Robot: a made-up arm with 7 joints. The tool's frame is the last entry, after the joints.
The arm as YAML. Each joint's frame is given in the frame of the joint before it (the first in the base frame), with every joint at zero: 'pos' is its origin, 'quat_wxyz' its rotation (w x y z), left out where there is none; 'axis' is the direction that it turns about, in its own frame. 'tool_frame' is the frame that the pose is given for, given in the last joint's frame.
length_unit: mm
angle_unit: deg
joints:
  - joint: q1
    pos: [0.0, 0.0, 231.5]
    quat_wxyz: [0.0, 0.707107, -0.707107, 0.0]
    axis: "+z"
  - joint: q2
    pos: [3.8, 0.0, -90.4]
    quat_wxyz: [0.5, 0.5, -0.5, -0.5]
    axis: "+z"
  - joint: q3
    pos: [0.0, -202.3, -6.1]
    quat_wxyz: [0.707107, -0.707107, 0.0, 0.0]
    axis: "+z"
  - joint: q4
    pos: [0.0, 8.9, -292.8]
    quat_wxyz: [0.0, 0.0, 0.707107, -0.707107]
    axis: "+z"
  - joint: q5
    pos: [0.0, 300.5, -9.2]
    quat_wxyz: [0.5, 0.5, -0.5, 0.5]
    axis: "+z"
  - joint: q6
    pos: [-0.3, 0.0, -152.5]
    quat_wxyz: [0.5, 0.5, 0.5, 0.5]
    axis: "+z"
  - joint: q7
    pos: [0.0, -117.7, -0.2]
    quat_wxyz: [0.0, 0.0, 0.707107, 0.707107]
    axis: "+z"
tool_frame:
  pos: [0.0, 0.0, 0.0]
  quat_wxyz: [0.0, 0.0, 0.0, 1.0]
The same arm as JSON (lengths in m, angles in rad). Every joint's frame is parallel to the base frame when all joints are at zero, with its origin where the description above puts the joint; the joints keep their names.
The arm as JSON. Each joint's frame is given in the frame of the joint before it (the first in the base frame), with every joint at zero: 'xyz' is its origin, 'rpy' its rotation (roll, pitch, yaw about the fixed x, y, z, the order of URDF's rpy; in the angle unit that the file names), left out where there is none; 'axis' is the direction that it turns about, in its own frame. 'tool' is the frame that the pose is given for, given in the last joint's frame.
{"units": {"length": "m", "angle": "rad"}, "joints": [
  {"name": "q1", "type": "revolute", "origin": {"xyz": [0.0, 0.0, 0.2315]}, "axis": "-z"},
  {"name": "q2", "type": "revolute", "origin": {"xyz": [0.0, -0.0038, 0.0904]}, "axis": "+y"},
  {"name": "q3", "type": "revolute", "origin": {"xyz": [0.0, -0.0061, 0.2023]}, "axis": "-z"},
  {"name": "q4", "type": "revolute", "origin": {"xyz": [0.0, -0.0089, 0.2928]}, "axis": "+y"},
  {"name": "q5", "type": "revolute", "origin": {"xyz": [0.0, -0.0092, 0.3005]}, "axis": "-z"},
  {"name": "q6", "type": "revolute", "origin": {"xyz": [0.0, -0.0003, 0.1525]}, "axis": "+y"},
  {"name": "q7", "type": "revolute", "origin": {"xyz": [0.0, -0.0002, 0.1177]}, "axis": "-z"}
], "tool": {"origin": {"xyz": [0.0, 0.0, 0.0], "rpy": [3.1416, 0.0, 0.0]}}}

